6 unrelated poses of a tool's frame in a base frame.
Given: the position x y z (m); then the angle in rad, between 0 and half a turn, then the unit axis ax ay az.
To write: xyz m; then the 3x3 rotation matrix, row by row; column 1 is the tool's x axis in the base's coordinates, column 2 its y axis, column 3 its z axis. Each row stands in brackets. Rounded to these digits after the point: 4 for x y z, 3 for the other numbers.
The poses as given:
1: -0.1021 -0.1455 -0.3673 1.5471 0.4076 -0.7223 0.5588
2: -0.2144 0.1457 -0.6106 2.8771 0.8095 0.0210 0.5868
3: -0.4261 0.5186 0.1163 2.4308 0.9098 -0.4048 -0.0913
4: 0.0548 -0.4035 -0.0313 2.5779 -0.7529 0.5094 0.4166
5: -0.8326 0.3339 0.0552 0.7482 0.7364 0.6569 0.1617
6: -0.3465 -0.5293 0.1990 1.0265 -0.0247 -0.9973 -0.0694
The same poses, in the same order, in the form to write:
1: [-0.1021 -0.1455 -0.3673], [[0.186 -0.846 -0.500], [0.271 0.533 -0.801], [0.944 0.013 0.329]]
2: [-0.2144 0.1457 -0.6106], [[0.322 -0.120 0.939], [0.187 -0.964 -0.187], [0.928 0.236 -0.289]]
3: [-0.4261 0.5186 0.1163], [[0.697 -0.588 -0.410], [-0.707 -0.470 -0.529], [0.118 0.659 -0.743]]
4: [0.0548 -0.4035 -0.0313], [[0.201 -0.930 -0.307], [-0.485 -0.366 0.794], [-0.851 -0.011 -0.525]]
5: [-0.8326 0.3339 0.0552], [[0.878 0.019 0.479], [0.239 0.848 -0.473], [-0.415 0.529 0.740]]
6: [-0.3465 -0.5293 0.1990], [[0.518 0.071 -0.852], [-0.047 0.997 0.055], [0.854 0.012 0.520]]
